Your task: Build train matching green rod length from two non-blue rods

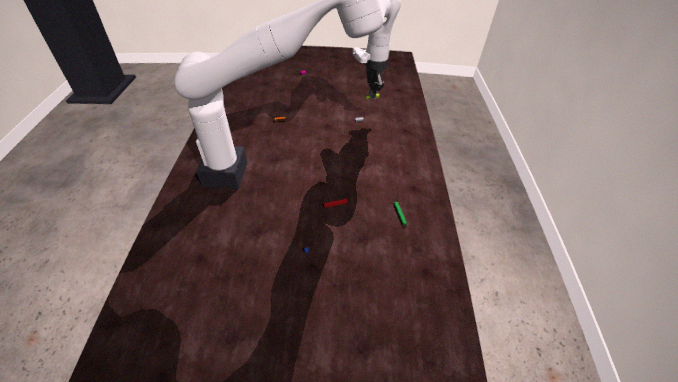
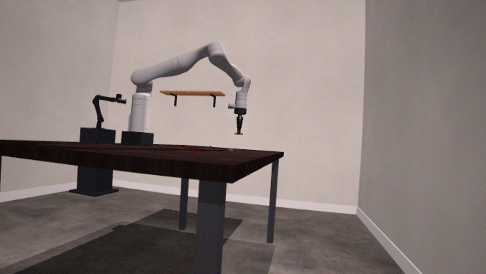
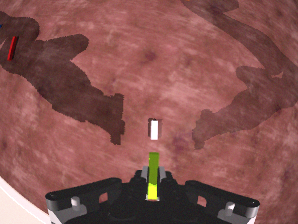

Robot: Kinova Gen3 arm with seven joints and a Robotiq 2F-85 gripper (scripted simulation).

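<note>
Now: hand 110 mm above the grey rod, 40 mm past it and 10 mm to the left of it. Round my hand: lime rod: 10 mm below; then magenta rod: 330 mm to the left, 300 mm behind, 110 mm below; then orange rod: 340 mm behind, 110 mm below, 40 mm to the right.
</note>
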